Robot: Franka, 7 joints.
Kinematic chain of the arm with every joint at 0, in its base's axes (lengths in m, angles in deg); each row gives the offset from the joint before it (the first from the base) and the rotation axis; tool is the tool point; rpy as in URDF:
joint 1: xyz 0 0 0.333 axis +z
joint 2: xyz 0 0 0 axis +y
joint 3: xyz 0 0 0.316 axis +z
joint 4: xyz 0.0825 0 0 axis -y
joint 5: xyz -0.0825 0 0.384 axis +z
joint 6: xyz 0 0 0 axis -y
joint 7: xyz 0.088 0 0 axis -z
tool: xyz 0 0 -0.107 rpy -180 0 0
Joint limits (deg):
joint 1: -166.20..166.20
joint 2: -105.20..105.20
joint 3: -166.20..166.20
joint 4: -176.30..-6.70
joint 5: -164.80..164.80
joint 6: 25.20..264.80
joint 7: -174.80..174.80
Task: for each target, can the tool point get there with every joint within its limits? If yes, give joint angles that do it. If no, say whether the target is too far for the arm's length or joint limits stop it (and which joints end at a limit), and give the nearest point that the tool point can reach.
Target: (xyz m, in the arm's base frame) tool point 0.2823 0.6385 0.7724
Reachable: yes | joints 49.64 82.62 140.24 -49.15 104.44 108.50 71.35
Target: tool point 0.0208 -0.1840 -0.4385
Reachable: no: joint limits stop it (at a limit: joint 2) | nearest point 0.0223 -0.1975 -0.3540 | short by 0.086 m
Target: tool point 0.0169 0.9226 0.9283
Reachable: no: too far | nearest point 0.0132 0.7208 0.7981 | short by 0.240 m
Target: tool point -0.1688 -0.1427 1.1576
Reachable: yes | joints -89.60 15.03 -125.28 -22.81 125.69 122.41 9.19
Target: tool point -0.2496 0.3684 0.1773
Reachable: yes | joints 120.04 18.69 -5.92 -137.21 75.73 104.00 -116.62
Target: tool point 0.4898 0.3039 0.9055
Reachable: yes | joints 58.18 28.15 -64.88 -29.39 40.65 99.63 -105.16
